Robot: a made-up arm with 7 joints.
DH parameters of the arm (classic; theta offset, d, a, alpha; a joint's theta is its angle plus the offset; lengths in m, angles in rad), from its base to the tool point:
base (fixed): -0.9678 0 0.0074 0
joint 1: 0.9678 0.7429 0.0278 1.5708
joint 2: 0 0.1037 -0.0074 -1.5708
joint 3: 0 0.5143 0.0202 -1.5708
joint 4: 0 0.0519 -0.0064 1.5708
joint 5: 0 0.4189 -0.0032 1.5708
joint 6: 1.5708 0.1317 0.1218 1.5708
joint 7: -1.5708 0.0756 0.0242 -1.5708
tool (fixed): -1.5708 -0.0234 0 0
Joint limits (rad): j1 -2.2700..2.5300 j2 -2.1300..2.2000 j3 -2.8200..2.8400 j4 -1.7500..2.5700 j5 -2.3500..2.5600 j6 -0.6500..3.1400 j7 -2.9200..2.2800
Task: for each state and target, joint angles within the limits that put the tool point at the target. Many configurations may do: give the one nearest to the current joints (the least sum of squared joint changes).
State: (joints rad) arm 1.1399 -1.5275 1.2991 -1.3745 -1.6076 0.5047 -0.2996
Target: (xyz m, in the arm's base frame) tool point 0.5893 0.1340 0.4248
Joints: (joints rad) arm 1.3268 -1.8776 2.0638 -1.6919 -1.4564 0.2945 -0.3373
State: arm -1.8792 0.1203 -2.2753 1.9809 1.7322 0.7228 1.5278
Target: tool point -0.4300 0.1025 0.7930
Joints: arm -1.5211 -0.0893 -2.0948 2.3419 1.7825 0.7520 1.4973
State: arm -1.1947 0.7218 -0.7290 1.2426 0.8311 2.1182 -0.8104
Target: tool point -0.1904 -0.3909 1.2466
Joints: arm -0.9039 0.4247 -0.4229 1.7281 1.0592 2.1386 -0.8275
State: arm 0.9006 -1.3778 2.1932 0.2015 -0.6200 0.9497 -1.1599
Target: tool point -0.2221 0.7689 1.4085
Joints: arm 1.7009 -0.9578 2.2062 0.5980 -0.5431 0.8612 -1.1633
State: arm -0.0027 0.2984 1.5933 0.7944 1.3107 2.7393 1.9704
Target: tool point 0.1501 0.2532 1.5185
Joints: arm 0.2355 -0.0640 1.6184 0.6770 1.2875 2.1641 1.9713
